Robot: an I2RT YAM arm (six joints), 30 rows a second.
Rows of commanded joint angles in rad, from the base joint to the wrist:
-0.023, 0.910, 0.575, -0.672, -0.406, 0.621
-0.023, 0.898, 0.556, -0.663, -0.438, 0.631
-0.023, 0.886, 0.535, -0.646, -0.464, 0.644
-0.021, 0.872, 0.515, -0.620, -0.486, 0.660
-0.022, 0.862, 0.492, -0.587, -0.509, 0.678
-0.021, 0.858, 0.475, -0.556, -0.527, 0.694
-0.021, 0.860, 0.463, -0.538, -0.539, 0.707
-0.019, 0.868, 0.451, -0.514, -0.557, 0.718
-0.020, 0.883, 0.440, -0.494, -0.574, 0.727
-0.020, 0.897, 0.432, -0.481, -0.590, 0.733
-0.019, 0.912, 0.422, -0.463, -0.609, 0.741
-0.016, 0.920, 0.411, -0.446, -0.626, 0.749
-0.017, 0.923, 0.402, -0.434, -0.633, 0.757
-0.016, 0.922, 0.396, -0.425, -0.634, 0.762
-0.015, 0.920, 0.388, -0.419, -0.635, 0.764
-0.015, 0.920, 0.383, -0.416, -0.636, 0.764
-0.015, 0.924, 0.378, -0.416, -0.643, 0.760
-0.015, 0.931, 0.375, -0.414, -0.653, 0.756
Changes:
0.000, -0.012, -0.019, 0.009, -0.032, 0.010
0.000, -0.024, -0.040, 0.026, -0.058, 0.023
0.002, -0.038, -0.060, 0.052, -0.080, 0.039
0.001, -0.048, -0.083, 0.085, -0.103, 0.057
0.002, -0.052, -0.100, 0.116, -0.121, 0.073
0.002, -0.050, -0.112, 0.134, -0.133, 0.086
0.004, -0.042, -0.124, 0.158, -0.151, 0.097
0.003, -0.027, -0.135, 0.178, -0.168, 0.106
0.003, -0.013, -0.143, 0.191, -0.184, 0.112
0.004, 0.002, -0.153, 0.209, -0.203, 0.120
0.007, 0.010, -0.164, 0.226, -0.220, 0.128
0.006, 0.013, -0.173, 0.238, -0.227, 0.136
0.007, 0.012, -0.179, 0.247, -0.228, 0.141
0.008, 0.010, -0.187, 0.253, -0.229, 0.143
0.008, 0.010, -0.192, 0.256, -0.230, 0.143
0.008, 0.014, -0.197, 0.256, -0.237, 0.139
0.008, 0.021, -0.200, 0.258, -0.247, 0.135

